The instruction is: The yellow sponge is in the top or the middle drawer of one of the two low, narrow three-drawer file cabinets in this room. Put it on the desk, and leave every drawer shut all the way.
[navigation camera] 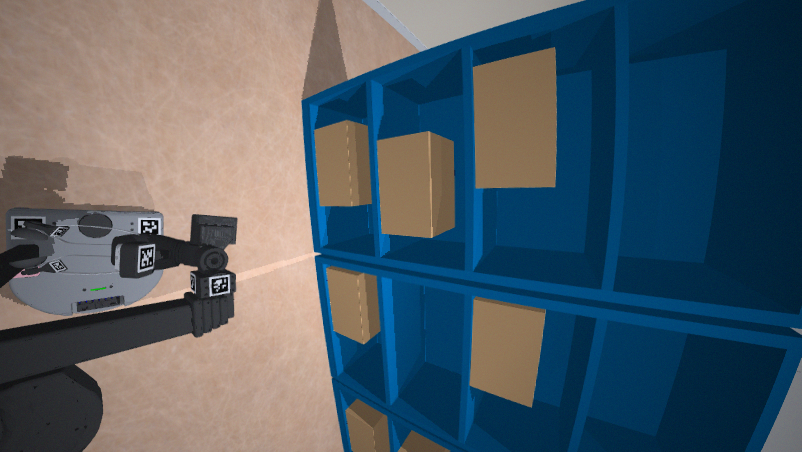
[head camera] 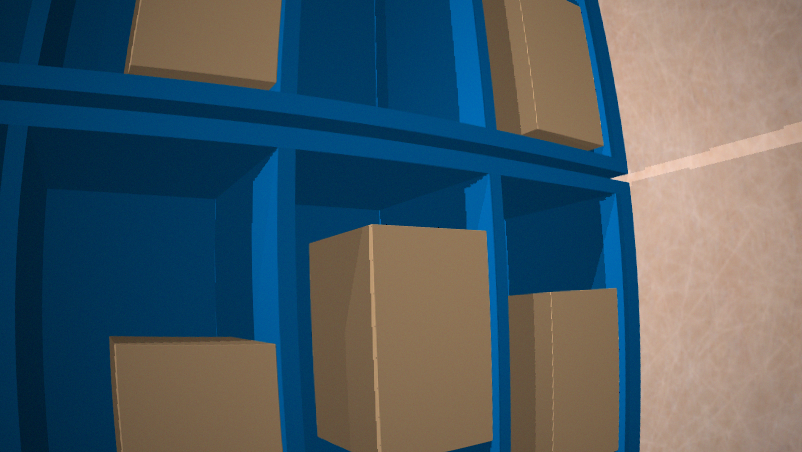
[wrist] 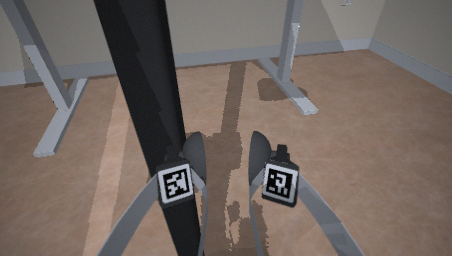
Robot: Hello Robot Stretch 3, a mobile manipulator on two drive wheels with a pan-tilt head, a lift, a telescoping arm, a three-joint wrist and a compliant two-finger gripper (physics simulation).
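Pixels of known places: gripper, between the fingertips: (navigation camera: 13,247) (wrist: 226,150); robot's base, origin of its link: (navigation camera: 96,224).
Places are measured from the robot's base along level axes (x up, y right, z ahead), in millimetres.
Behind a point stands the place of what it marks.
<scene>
My gripper (wrist: 226,150) {z -8, x 580, y -91 mm} is open in the wrist view, with a gap between its two dark fingertips and bare floor behind them. Two grey legs of the desk (wrist: 288,50) {z 413, x 225, y -1198 mm} stand on the floor beyond it, near the far wall. The desk's top does not show in the wrist view. The yellow sponge and the two low file cabinets with their drawers do not show in the head, navigation or wrist views.
Blue shelf units (head camera: 393,131) (navigation camera: 468,168) with cardboard boxes (head camera: 432,331) {z 178, x 681, y 900 mm} (navigation camera: 404,185) {z 207, x 678, y 895 mm} in several compartments stand beside the robot. The robot's base (navigation camera: 95,252) {z -77, x 160, y -2 mm} and black arm (navigation camera: 112,339) {z -106, x 810, y 17 mm} show at the left of the navigation view. A black mast (wrist: 145,75) {z -64, x 635, y -116 mm} crosses the wrist view.
</scene>
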